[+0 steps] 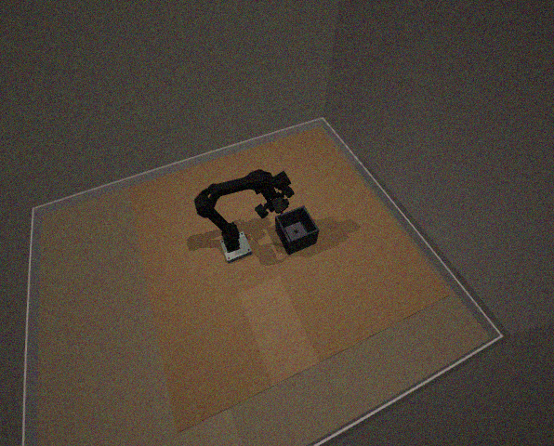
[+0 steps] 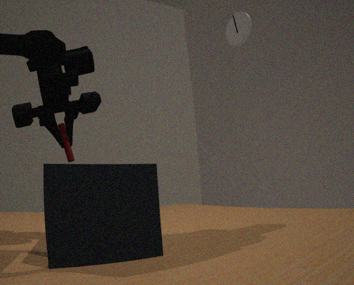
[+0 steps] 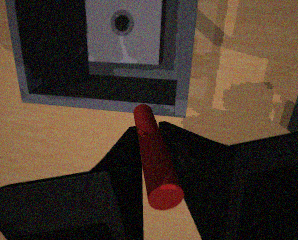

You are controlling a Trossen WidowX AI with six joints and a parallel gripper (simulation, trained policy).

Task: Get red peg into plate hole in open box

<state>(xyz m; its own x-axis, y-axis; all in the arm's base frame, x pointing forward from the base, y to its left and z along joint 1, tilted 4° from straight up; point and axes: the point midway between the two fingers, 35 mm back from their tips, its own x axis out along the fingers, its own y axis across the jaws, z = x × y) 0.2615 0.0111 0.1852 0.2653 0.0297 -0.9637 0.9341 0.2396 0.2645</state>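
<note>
Now: the grey plate 6 cm ahead of my gripper tip, 7 cm to the right of it and 14 cm below it. Round my gripper tip: red peg 1 cm above.
</note>
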